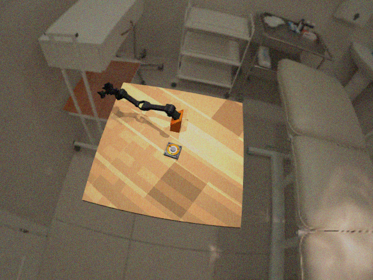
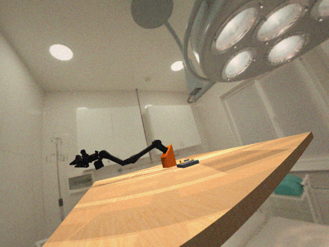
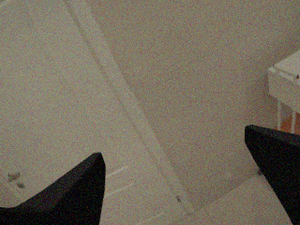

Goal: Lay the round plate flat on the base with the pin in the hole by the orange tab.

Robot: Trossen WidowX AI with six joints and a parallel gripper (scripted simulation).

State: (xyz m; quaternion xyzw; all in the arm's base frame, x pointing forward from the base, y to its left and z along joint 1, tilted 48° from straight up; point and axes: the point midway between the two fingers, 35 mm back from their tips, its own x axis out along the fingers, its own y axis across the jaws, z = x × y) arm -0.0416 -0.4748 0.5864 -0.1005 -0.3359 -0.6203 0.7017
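Now: gripper tip 30 cm short of the grey square base, 83 cm to the right of it and 16 cm above it.
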